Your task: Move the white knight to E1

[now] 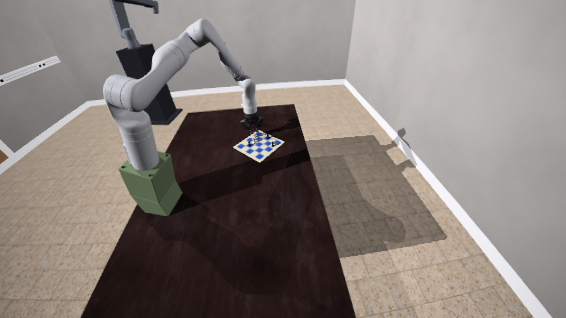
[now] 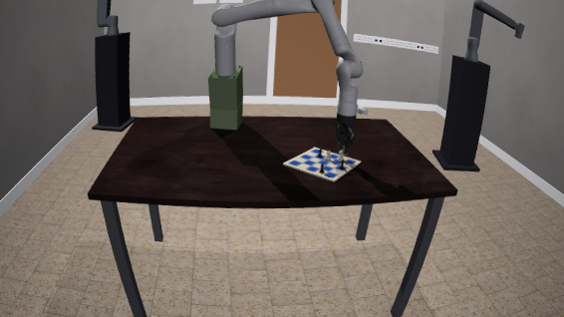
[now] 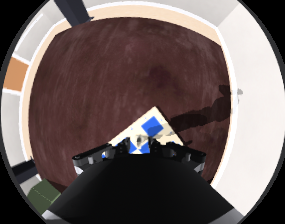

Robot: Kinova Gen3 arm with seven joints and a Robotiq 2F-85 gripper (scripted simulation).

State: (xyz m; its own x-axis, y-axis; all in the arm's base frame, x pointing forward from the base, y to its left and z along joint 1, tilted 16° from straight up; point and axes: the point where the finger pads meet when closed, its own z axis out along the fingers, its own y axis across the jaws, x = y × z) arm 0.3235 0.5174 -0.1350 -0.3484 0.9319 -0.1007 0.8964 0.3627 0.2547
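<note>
Now: the white knight 10 mm to the right of my hand and 30 mm below it. The rest, counted from my hand: chessboard (40 mm ahead, 70 mm to the right, 50 mm below).
</note>
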